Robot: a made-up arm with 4 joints. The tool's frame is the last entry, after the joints. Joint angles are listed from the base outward. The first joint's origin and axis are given. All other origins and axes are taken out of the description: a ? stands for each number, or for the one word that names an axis. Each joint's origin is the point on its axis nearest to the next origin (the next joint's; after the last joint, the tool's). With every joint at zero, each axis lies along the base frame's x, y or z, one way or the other. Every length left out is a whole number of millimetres.
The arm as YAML. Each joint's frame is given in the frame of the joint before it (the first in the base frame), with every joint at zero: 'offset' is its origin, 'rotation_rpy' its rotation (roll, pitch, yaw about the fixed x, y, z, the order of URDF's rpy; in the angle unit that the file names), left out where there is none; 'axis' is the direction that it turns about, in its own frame. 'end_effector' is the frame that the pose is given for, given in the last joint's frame.
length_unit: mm
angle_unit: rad
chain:
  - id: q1
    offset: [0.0, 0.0, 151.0]
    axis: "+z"
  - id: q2
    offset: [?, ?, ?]
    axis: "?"
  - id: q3
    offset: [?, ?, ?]
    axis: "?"
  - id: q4
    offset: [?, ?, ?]
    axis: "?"
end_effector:
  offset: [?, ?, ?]
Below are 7 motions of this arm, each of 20 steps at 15 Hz.
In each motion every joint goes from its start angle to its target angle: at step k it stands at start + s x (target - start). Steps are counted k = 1, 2, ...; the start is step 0. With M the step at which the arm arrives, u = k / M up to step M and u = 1 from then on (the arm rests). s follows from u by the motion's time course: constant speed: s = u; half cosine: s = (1 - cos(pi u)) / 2; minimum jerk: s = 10 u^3 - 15 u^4 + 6 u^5.
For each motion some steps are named. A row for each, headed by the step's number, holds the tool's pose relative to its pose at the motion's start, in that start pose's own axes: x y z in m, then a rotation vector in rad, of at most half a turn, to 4 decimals.
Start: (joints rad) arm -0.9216 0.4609 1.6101 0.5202
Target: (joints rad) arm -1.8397 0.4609 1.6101 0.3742
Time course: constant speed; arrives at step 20
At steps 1, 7, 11, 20:
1: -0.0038 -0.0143 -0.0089 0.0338 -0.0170 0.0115
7: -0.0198 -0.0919 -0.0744 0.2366 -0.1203 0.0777
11: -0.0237 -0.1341 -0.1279 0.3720 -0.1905 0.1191
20: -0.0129 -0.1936 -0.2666 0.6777 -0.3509 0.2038

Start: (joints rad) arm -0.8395 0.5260 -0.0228 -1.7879
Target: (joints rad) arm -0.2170 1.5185 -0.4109 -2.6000
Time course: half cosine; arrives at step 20
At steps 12, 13, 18, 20:
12: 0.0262 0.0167 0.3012 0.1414 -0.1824 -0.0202
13: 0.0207 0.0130 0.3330 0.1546 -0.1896 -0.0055
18: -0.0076 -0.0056 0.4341 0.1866 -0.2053 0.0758
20: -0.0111 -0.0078 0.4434 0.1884 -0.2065 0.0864

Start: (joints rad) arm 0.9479 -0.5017 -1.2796 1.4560
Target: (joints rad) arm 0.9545 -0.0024 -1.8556 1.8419
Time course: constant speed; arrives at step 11
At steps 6, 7, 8, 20:
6: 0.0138 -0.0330 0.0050 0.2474 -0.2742 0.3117
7: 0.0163 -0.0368 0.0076 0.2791 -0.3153 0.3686
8: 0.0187 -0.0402 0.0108 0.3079 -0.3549 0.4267
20: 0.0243 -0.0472 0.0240 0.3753 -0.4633 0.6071

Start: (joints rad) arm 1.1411 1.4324 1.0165 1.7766
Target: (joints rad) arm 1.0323 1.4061 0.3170 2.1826
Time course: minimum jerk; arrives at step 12
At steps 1, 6, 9, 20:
1: 0.0007 -0.0003 0.0001 0.0021 0.0007 0.0041
6: 0.0715 -0.0079 0.0072 0.1973 0.1078 0.3899
9: 0.1311 0.0151 0.0055 0.3391 0.2499 0.6834
20: 0.1457 0.0256 0.0038 0.3728 0.2951 0.7571

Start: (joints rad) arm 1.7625 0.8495 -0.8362 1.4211
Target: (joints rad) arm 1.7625 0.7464 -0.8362 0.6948
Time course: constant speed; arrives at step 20
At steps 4, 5, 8, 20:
4: 0.0028 0.0168 -0.0054 -0.1591 0.0149 0.0034
5: 0.0034 0.0208 -0.0071 -0.1988 0.0186 0.0046
8: 0.0053 0.0322 -0.0132 -0.3181 0.0294 0.0089
20: 0.0100 0.0661 -0.0485 -0.7950 0.0684 0.0385

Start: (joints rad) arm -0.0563 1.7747 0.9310 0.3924
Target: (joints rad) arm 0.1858 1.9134 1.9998 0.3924
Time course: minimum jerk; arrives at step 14
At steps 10, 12, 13, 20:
10: -0.0218 0.0043 0.0632 0.0784 1.0711 -0.3221
12: -0.0155 0.0049 0.0788 0.0843 1.2250 -0.3608
13: -0.0142 0.0049 0.0815 0.0851 1.2504 -0.3670
20: -0.0140 0.0050 0.0819 0.0853 1.2545 -0.3680

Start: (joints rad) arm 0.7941 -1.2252 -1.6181 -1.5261
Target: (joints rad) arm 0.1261 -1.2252 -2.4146 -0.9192
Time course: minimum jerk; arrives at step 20
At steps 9, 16, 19, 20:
9: -0.0638 -0.0878 -0.0432 0.1570 -0.0302 -0.0640
16: -0.1248 -0.2383 -0.0872 0.3784 -0.1326 -0.1196
19: -0.1293 -0.2560 -0.0908 0.4035 -0.1469 -0.1226
20: -0.1294 -0.2564 -0.0909 0.4040 -0.1472 -0.1227

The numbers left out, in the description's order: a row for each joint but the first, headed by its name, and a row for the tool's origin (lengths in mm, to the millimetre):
q2: xyz 354.0 -195.0 0.0, axis +x
q3: xyz 0.0 -95.0 39.0, axis +y
q4: xyz -12.0 0.0 -245.0, axis +x
tool: xyz 0.0 44.0 104.0

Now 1 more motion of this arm.
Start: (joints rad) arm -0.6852 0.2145 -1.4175 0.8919
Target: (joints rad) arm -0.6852 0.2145 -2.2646 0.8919
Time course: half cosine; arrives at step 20
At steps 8, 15, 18, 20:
8: 0.0425 0.0021 0.0017 0.0000 -0.1838 0.2278
15: 0.0992 0.0221 0.0179 0.0000 -0.4540 0.5627
18: 0.1108 0.0296 0.0239 0.0000 -0.5189 0.6431
20: 0.1130 0.0312 0.0252 0.0000 -0.5319 0.6593

